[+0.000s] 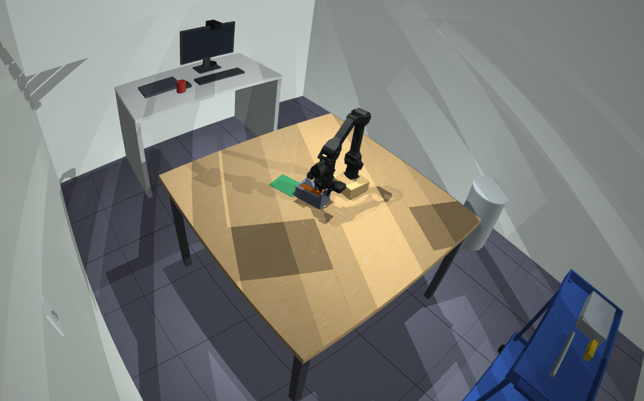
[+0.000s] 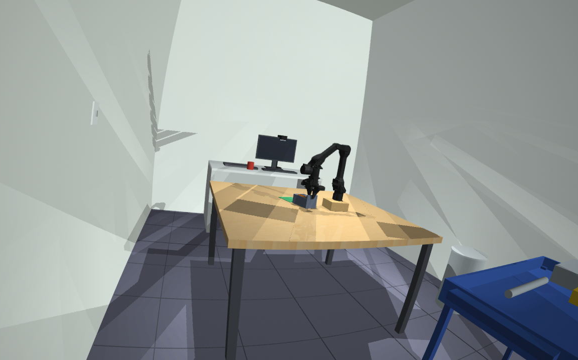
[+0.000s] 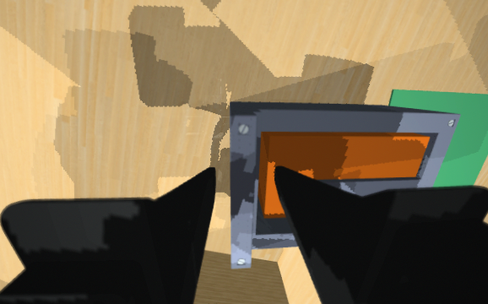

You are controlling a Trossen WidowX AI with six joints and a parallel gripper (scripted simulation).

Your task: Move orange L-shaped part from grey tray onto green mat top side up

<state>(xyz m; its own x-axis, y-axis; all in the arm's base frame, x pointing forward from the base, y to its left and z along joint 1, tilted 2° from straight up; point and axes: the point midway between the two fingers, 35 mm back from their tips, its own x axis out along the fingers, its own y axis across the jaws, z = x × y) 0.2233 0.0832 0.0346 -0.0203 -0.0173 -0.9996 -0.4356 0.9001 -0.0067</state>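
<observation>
The orange L-shaped part lies 50 mm to the right of my gripper tip, 20 mm below it and 20 mm ahead of it. The rest, counted from my gripper tip: green mat: 200 mm to the right, 90 mm ahead, 80 mm below.
</observation>
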